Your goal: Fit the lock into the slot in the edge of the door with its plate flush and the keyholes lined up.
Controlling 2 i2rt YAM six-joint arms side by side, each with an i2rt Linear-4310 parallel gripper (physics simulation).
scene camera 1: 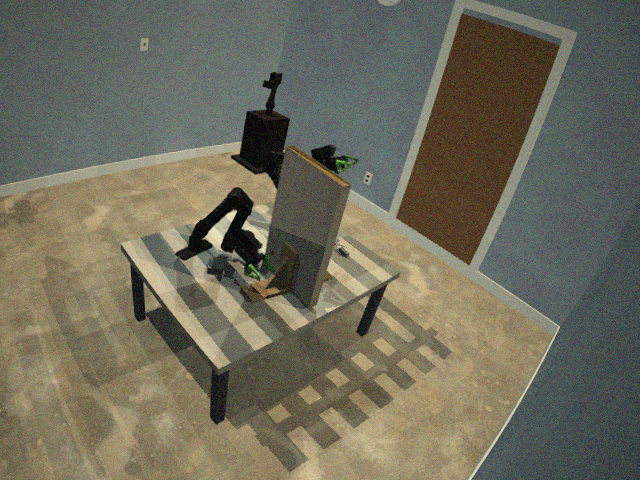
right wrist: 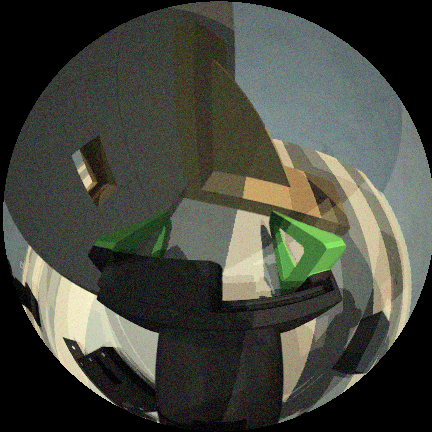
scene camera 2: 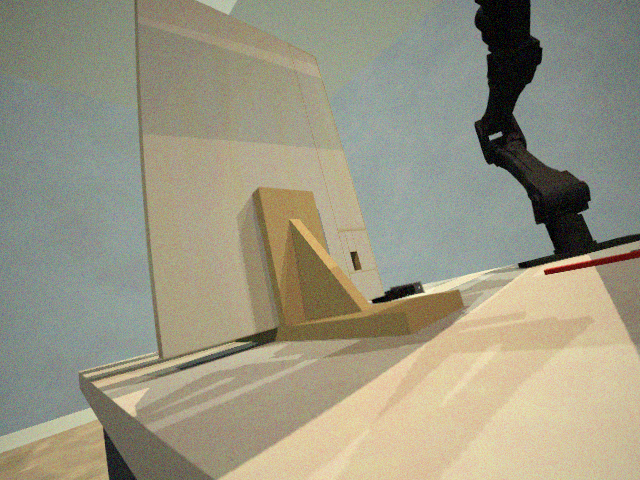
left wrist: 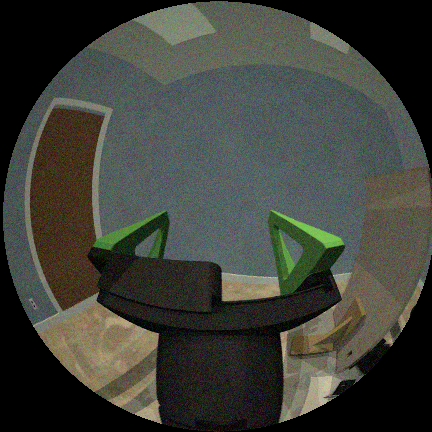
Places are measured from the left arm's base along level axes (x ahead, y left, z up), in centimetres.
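Where they show: left gripper, fingertip midpoint: (scene camera 1: pixel 355 162) (left wrist: pixel 218 215); right gripper, fingertip midpoint: (scene camera 1: pixel 267 274) (right wrist: pixel 219 216); left arm's base, link origin: (scene camera 2: pixel 577 254); right arm's base, link origin: (scene camera 1: pixel 194 250).
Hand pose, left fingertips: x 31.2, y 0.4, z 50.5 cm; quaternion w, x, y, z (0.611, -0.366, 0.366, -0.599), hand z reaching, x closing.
Note:
Each offset is from my left fingertips to the centre of the thing. "pt": to the spot under its first point. Level surfaces: height alone.
The door {dx -0.7, dy -46.8, dz -18.8 cm} (scene camera 1: pixel 310 222) (scene camera 2: pixel 222 129) (left wrist: pixel 395 235) (right wrist: pixel 75 100) stands upright on the table. A rectangular keyhole opening {pt dx -13.2, dy -39.6, dz -40.9 cm} (scene camera 2: pixel 355 260) (right wrist: pixel 97 170) shows low in its face; the slot in its edge cannot be made out. The black lock (right wrist: pixel 115 375) (left wrist: pixel 342 387) lies on the table; a black shape, probably the lock {dx -29.4, dy -38.0, dz -49.4 cm} (scene camera 2: pixel 405 290), shows beyond the door's foot. My right gripper (right wrist: pixel 219 216) (scene camera 1: pixel 259 266) is open and empty, low beside the door, with the lock at lower left of its wrist view. My left gripper (left wrist: pixel 218 215) (scene camera 1: pixel 347 164) is open and empty, high on the door's other side.
A wooden bracket (scene camera 1: pixel 286 273) (scene camera 2: pixel 330 322) (left wrist: pixel 305 346) (right wrist: pixel 235 130) braces the door close to my right gripper. A dark box (right wrist: pixel 365 345) lies on the striped table {dz -50.5 cm} (scene camera 1: pixel 227 356). A red bar {dx -3.7, dy -5.3, dz -50.2 cm} (scene camera 2: pixel 594 263) lies near my left arm's base. A black pedestal (scene camera 1: pixel 264 139) stands behind the table.

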